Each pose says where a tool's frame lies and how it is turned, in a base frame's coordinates. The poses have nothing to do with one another.
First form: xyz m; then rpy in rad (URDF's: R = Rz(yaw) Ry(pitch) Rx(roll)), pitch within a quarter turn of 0, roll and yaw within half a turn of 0.
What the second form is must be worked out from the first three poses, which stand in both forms.
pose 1, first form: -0.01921 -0.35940 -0.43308 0.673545 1.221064 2.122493
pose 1, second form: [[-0.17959 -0.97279 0.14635 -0.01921], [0.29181 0.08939 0.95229 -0.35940], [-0.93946 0.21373 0.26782 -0.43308], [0 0 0 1]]
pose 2, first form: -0.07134 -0.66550 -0.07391 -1.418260 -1.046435 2.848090
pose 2, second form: [[-0.47925 -0.86296 -0.16004 -0.07134], [0.14484 0.10208 -0.98417 -0.66550], [0.86564 -0.49485 0.07607 -0.07391], [0 0 0 1]]
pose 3, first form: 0.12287 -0.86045 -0.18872 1.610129 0.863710 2.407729
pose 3, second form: [[-0.48240 -0.53779 0.69143 0.12287], [0.43508 0.53798 0.72200 -0.86045], [-0.76026 0.64912 -0.02554 -0.18872], [0 0 0 1]]
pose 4, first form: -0.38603 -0.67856 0.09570 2.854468 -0.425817 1.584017
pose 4, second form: [[-0.01204 0.96052 0.27793 -0.38603], [0.91062 -0.10429 0.39986 -0.67856], [0.41306 0.25791 -0.87342 0.09570], [0 0 0 1]]
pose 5, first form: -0.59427 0.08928 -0.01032 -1.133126 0.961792 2.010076
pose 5, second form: [[-0.24329 -0.06764 -0.96759 -0.59427], [0.51774 -0.85262 -0.07057 0.08928], [-0.82022 -0.51813 0.24245 -0.01032], [0 0 0 1]]
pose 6, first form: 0.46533 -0.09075 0.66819 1.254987 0.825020 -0.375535
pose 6, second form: [[0.63126 0.76349 -0.13639 0.46533], [-0.24887 0.03285 -0.96798 -0.09075], [-0.73456 0.64499 0.21075 0.66819], [0 0 0 1]]
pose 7, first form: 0.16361 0.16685 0.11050 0.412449 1.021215 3.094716
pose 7, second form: [[-0.52176 -0.38438 -0.76159 0.16361], [0.02448 -0.89912 0.43702 0.16685], [-0.85274 0.20938 0.47853 0.11050], [0 0 0 1]]
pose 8, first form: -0.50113 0.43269 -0.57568 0.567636 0.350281 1.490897
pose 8, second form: [[0.07497 -0.82576 0.55902 -0.50113], [0.93628 0.25121 0.24551 0.43269], [-0.34316 0.50499 0.79197 -0.57568], [0 0 0 1]]
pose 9, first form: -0.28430 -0.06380 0.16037 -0.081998 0.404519 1.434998
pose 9, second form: [[0.12445 -0.99183 -0.02805 -0.28430], [0.91083 0.10299 0.39973 -0.06380], [-0.39358 -0.07530 0.91620 0.16037], [0 0 0 1]]
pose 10, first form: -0.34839 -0.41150 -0.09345 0.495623 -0.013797 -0.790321
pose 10, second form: [[0.70355 0.62046 -0.34648 -0.34839], [-0.71051 0.62362 -0.32600 -0.41150], [0.01380 0.47553 0.87959 -0.09345], [0 0 0 1]]
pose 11, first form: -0.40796 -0.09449 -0.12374 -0.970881 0.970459 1.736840
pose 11, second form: [[-0.09337 -0.44424 -0.89103 -0.40796], [0.55715 -0.76501 0.32303 -0.09449], [-0.82515 -0.46628 0.31894 -0.12374], [0 0 0 1]]
